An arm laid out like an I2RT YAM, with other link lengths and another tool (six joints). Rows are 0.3 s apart.
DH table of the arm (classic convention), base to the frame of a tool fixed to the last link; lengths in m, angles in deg. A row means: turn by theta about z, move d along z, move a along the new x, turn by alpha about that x. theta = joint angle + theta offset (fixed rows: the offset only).
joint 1: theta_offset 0, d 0.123, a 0.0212, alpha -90
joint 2: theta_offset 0, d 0, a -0.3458, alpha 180
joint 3: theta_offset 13.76, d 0, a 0.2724, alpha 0
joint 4: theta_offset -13.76, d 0.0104, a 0.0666, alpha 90
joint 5: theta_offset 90, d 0.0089, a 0, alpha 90
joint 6: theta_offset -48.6, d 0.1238, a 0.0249, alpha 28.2
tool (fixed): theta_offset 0, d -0.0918, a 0, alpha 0
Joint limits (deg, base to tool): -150..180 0..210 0..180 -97..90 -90..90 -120..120
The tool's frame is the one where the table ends.
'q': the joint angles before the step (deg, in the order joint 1, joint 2, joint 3, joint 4, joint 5, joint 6). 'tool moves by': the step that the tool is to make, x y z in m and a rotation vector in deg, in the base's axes. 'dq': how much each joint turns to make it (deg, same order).
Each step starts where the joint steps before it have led.
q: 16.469 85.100 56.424 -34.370 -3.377 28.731
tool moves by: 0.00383 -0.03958 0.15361 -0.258 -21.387 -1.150
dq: -7.496 -7.037 23.519 -10.164 0.176 -7.955
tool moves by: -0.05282 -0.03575 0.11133 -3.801 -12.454 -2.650
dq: -6.471 -3.629 19.911 -11.868 -0.024 -6.296
